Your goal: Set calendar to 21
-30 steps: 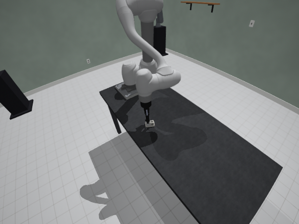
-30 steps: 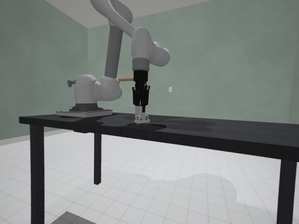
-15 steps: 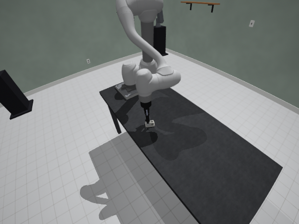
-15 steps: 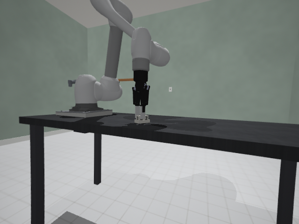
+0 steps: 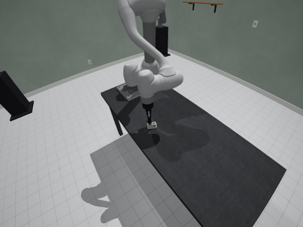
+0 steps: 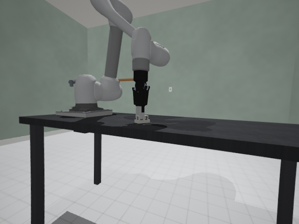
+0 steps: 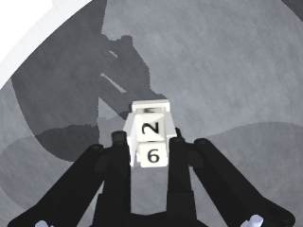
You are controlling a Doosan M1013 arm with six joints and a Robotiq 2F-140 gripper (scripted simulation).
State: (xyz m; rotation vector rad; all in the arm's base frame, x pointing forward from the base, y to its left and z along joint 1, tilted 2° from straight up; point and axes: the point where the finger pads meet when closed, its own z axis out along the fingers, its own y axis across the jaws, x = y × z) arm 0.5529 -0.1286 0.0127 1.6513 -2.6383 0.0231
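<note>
The cube is 10 mm ahead of my hand, 30 mm to the left of it and 30 mm below it. Also, from my hand: white tray (20 mm to the left, 50 mm below).
</note>
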